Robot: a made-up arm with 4 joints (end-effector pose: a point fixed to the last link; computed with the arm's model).
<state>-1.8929 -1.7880 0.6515 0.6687</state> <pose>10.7 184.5 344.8 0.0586 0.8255 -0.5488 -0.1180</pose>
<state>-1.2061 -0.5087 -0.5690 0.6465</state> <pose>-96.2 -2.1 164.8 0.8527 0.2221 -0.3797 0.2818</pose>
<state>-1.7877 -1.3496 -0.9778 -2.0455</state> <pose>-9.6 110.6 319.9 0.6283 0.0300 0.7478 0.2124</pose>
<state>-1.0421 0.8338 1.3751 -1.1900</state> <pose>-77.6 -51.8 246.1 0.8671 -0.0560 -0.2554 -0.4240</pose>
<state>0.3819 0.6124 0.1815 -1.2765</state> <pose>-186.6 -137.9 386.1 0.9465 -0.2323 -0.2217 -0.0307</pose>
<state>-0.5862 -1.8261 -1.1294 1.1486</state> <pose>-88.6 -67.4 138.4 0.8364 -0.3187 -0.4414 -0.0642</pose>
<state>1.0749 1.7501 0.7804 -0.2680</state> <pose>-96.5 -78.7 462.1 0.2515 -0.5502 0.6864 -0.4035</pose>
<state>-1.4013 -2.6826 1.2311 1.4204</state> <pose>40.4 123.5 281.6 0.0293 0.6928 -0.6827 0.2304</pose>
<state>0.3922 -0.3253 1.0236 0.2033</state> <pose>-231.6 -99.9 364.5 0.8610 -0.0642 -0.0333 -0.5034</pose>
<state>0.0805 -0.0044 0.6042 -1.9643</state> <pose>-155.5 -157.6 327.1 0.5370 -0.2740 -0.7857 -0.1387</pose>
